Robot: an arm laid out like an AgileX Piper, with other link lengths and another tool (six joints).
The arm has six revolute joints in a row. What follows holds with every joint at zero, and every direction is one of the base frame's. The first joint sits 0.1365 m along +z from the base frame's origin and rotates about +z. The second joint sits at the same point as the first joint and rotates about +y. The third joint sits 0.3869 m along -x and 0.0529 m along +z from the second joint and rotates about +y. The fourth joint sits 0.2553 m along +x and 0.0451 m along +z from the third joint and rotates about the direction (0.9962, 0, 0.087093). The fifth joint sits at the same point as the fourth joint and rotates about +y. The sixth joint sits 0.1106 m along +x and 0.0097 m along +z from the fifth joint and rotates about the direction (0.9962, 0, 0.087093). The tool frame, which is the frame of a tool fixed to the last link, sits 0.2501 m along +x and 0.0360 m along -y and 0.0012 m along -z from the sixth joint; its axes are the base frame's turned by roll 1.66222, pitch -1.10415 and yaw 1.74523 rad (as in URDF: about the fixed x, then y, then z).
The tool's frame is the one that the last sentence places.
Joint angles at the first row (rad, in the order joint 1, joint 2, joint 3, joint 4, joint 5, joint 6):
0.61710 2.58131 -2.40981 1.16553 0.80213 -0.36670
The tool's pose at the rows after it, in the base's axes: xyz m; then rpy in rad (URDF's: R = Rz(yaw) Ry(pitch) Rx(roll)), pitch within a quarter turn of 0, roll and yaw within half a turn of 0:
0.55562, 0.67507, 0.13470, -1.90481, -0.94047, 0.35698
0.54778, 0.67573, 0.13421, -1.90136, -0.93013, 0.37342
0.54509, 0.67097, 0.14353, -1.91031, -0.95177, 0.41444
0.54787, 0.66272, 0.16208, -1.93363, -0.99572, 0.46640
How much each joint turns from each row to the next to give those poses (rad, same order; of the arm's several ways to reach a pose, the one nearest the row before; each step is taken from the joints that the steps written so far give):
0.00001 0.00000 -0.00002 -0.00002 0.00783 0.01607
-0.00002 0.00000 -0.00230 0.00002 0.02262 0.00430
-0.01325 -0.00002 -0.02806 -0.00349 0.04567 -0.01445
-0.01976 0.00005 -0.05670 -0.01545 0.05361 -0.00902

